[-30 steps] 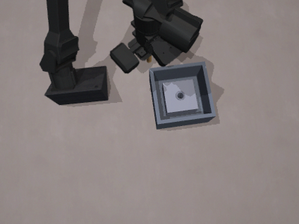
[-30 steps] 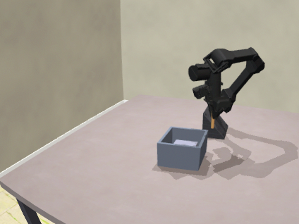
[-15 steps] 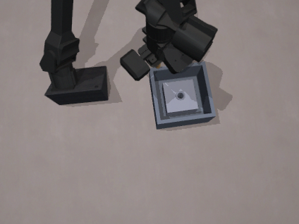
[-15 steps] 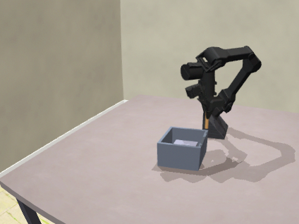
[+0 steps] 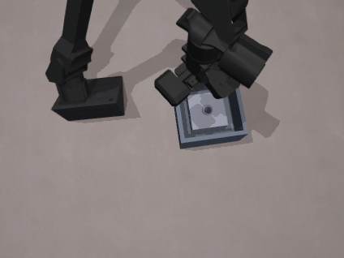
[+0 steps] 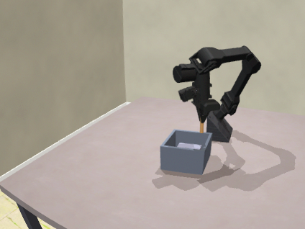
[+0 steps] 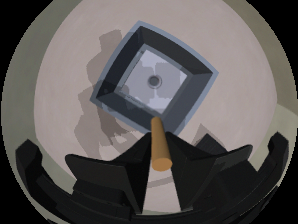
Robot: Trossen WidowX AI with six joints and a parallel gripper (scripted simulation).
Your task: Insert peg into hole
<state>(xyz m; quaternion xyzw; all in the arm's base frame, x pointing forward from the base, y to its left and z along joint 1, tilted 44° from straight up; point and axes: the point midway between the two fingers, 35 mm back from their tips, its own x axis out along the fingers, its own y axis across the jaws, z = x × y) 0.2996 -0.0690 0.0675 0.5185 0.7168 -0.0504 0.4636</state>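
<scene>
Right now the pale plate is 15 cm below my hand, 4 cm to the right of it and 3 cm ahead of it. The rest, counted from my hand: orange peg (3 cm below); blue-grey box (17 cm below, 4 cm to the right, 3 cm ahead).
</scene>
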